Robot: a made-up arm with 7 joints. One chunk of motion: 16 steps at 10 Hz.
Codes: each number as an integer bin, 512 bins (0 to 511) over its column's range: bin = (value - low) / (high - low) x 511, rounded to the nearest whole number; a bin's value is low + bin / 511 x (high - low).
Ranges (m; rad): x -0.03..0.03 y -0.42..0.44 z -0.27..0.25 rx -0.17..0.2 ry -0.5..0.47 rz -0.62..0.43
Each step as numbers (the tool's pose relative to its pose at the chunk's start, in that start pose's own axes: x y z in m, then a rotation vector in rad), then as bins.
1 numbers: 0.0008 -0.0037 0.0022 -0.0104 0.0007 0.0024
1 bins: 262 247 267 220 264 303
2 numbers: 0.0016 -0.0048 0.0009 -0.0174 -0.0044 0.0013
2 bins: 269 247 266 211 261 302
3 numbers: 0.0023 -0.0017 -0.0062 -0.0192 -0.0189 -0.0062
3 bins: 275 249 259 208 253 299
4 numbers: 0.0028 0.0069 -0.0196 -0.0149 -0.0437 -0.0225
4 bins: 279 254 246 214 240 291
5 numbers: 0.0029 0.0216 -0.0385 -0.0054 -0.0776 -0.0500
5 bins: 280 262 227 227 223 277
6 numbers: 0.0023 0.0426 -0.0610 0.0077 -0.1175 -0.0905
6 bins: 275 275 205 245 202 258
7 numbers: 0.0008 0.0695 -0.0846 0.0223 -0.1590 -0.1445
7 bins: 262 291 182 266 180 231
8 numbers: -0.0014 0.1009 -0.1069 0.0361 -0.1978 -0.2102
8 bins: 244 310 160 285 159 199
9 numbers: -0.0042 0.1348 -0.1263 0.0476 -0.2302 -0.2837
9 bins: 220 330 141 301 142 164
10 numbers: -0.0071 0.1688 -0.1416 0.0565 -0.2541 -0.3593
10 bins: 195 350 126 313 130 127
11 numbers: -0.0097 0.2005 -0.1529 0.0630 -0.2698 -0.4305
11 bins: 173 369 115 322 121 92
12 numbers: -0.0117 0.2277 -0.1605 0.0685 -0.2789 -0.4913
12 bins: 156 385 108 329 116 63
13 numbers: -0.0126 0.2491 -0.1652 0.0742 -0.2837 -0.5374
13 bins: 148 398 103 337 114 40
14 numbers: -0.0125 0.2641 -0.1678 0.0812 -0.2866 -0.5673
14 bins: 149 406 100 347 112 26
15 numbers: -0.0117 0.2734 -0.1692 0.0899 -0.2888 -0.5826
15 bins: 156 412 99 359 111 18
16 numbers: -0.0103 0.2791 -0.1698 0.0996 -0.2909 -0.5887
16 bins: 168 415 98 372 110 15
